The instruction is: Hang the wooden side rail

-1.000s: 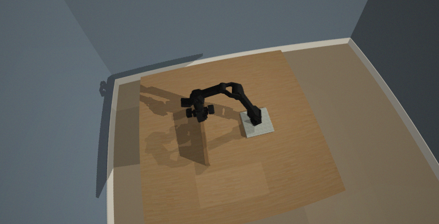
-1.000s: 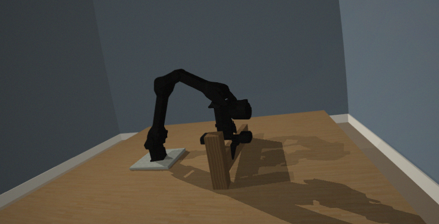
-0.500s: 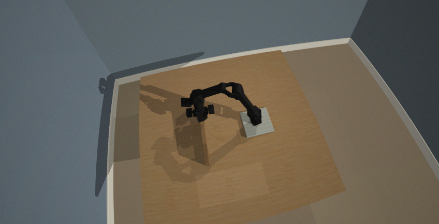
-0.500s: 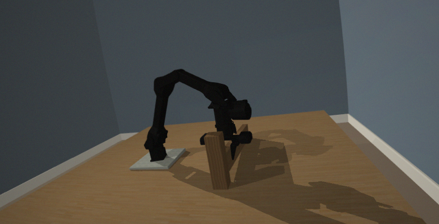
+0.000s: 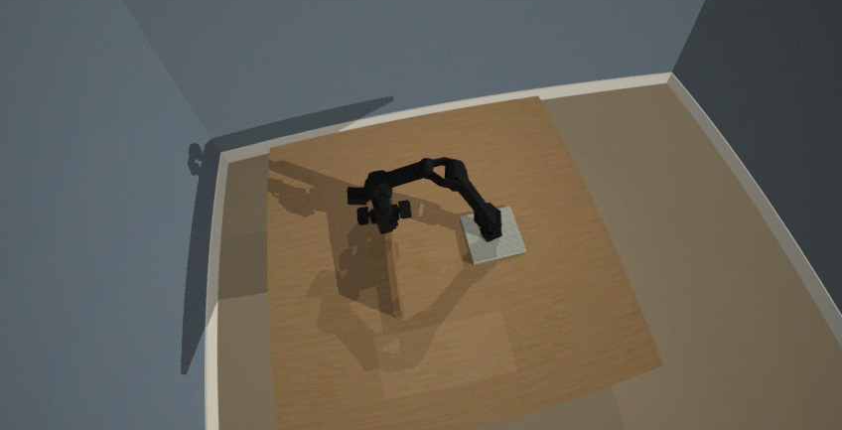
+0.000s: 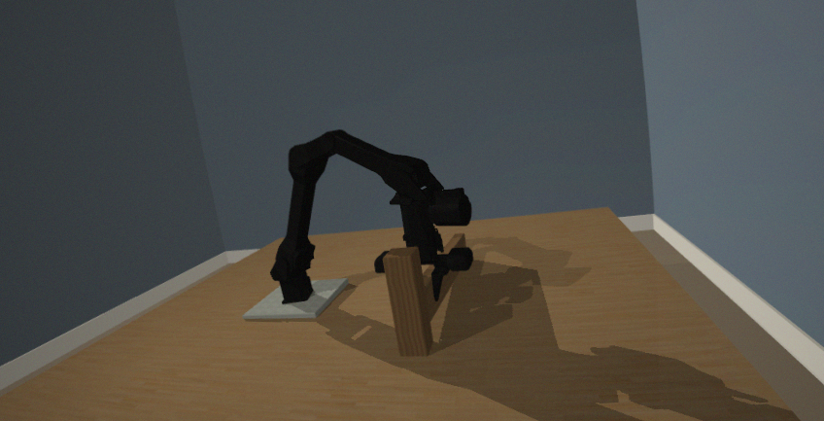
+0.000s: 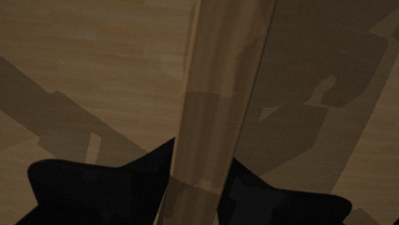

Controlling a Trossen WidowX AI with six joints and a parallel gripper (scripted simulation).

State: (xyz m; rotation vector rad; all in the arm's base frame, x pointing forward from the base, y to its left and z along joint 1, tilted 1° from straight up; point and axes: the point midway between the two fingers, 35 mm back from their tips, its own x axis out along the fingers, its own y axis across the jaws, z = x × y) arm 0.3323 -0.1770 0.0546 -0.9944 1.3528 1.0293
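My gripper tip is now 30 mm past the wooden headboard post, 110 mm to the left of it and 40 mm below it.
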